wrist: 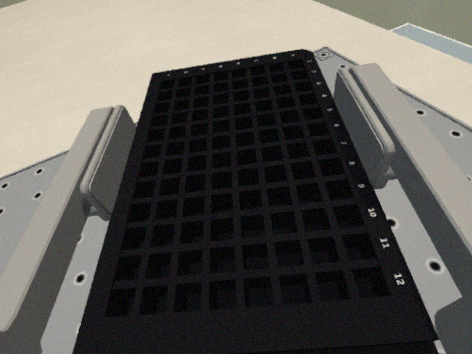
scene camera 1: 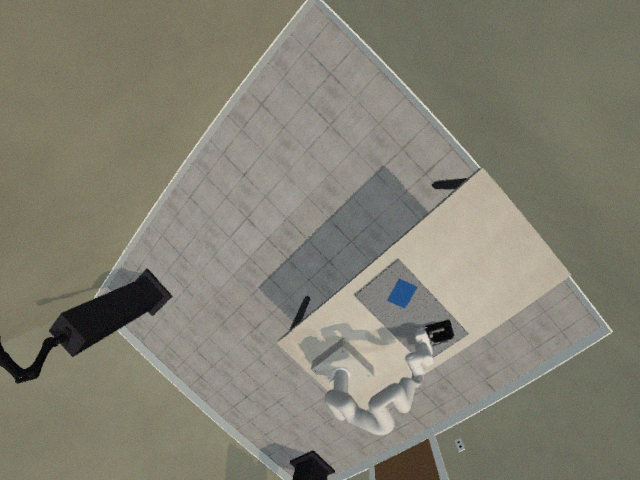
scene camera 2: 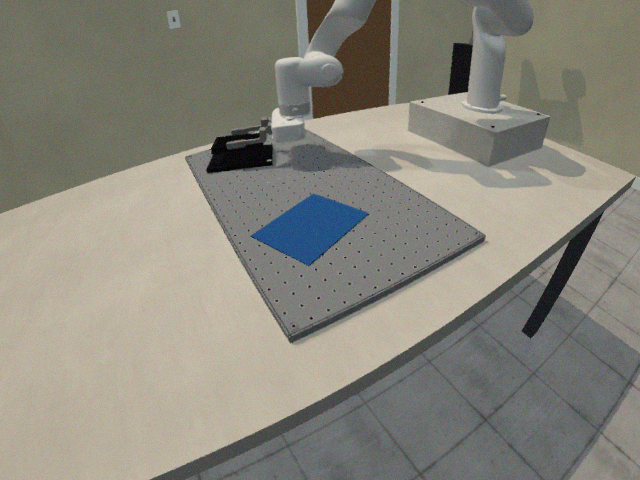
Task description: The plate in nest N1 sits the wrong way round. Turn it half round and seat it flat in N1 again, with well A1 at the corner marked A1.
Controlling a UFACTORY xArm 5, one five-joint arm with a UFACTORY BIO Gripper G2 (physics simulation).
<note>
I see my gripper (scene camera 2: 229,139), a black well plate (wrist: 244,212), a flat blue rectangle (scene camera 2: 306,231) and a black nest N1 (scene camera 2: 236,160).
My gripper also shows in the wrist view (wrist: 230,104).
</note>
